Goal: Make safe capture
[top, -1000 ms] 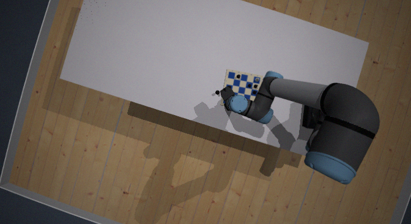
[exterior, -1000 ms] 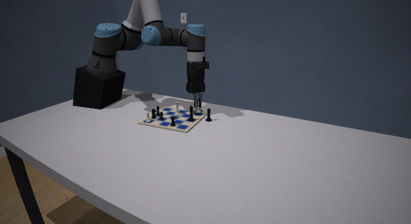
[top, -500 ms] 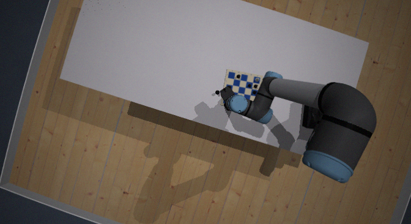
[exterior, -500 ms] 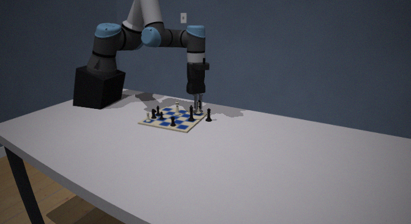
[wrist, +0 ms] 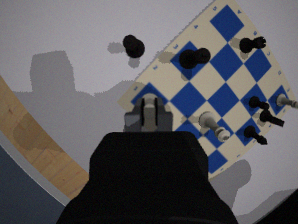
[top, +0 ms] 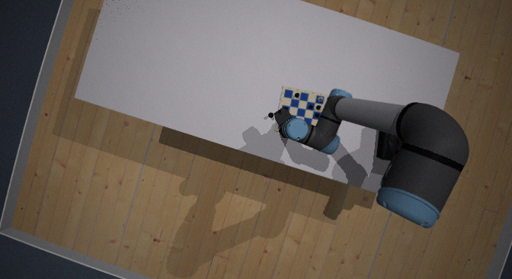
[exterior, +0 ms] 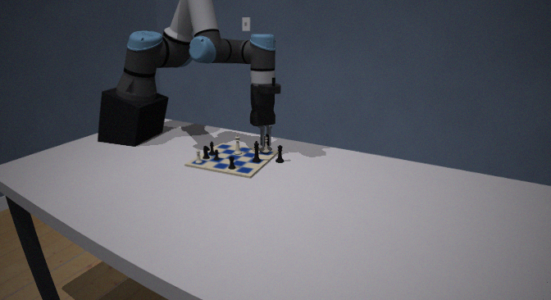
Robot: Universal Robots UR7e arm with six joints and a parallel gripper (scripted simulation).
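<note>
The white piece is 1 cm below my hand. From my hand the other things lie so: blue-and-cream chessboard (10 cm to the right, 5 cm below, 5 cm behind); tall black piece (7 cm to the right, 3 cm ahead, 1 cm below); black chess piece (7 cm ahead, 2 cm below, 1 cm to the right).
</note>
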